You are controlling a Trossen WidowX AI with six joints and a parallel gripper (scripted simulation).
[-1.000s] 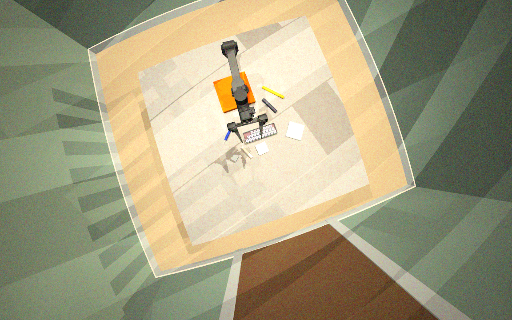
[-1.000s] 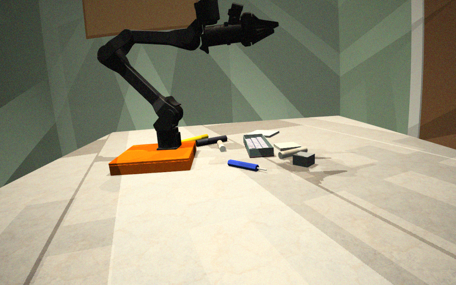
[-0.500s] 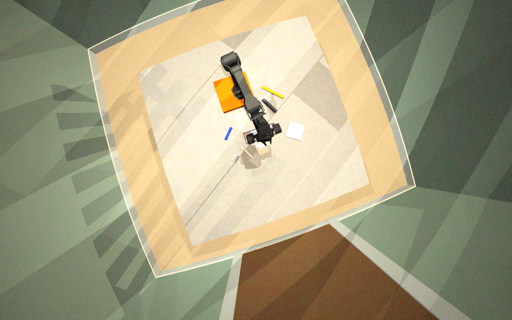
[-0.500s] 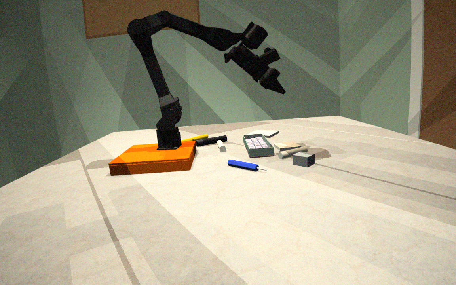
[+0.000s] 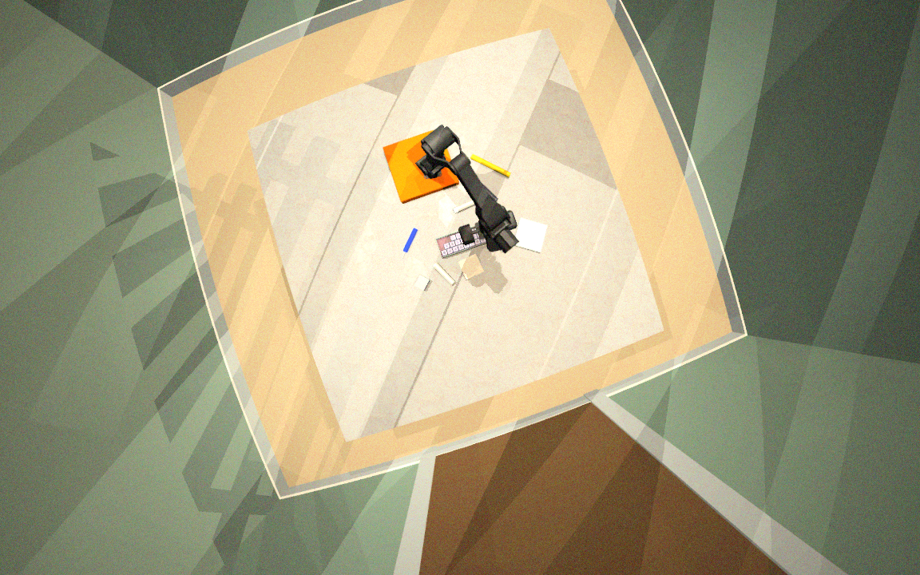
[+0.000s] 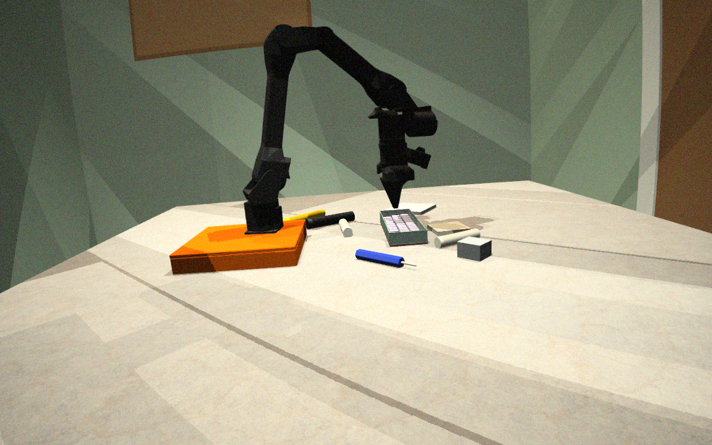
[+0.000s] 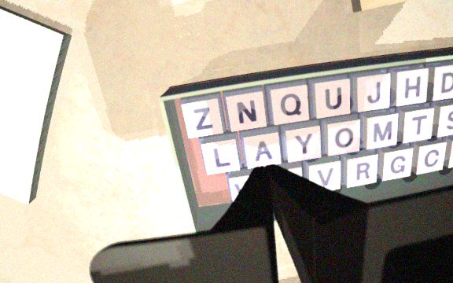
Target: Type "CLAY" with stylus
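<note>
Now: gripper tip 290 mm to the left of the blue stylus and 30 mm above it. Also, from my gripper tip: dark cylinder (160 mm behind, 30 mm to the left, 30 mm below); then yellow marker (240 mm behind, 70 mm to the left, 30 mm below); then tan card (110 mm ahead, 80 mm to the right, 30 mm below).
</note>
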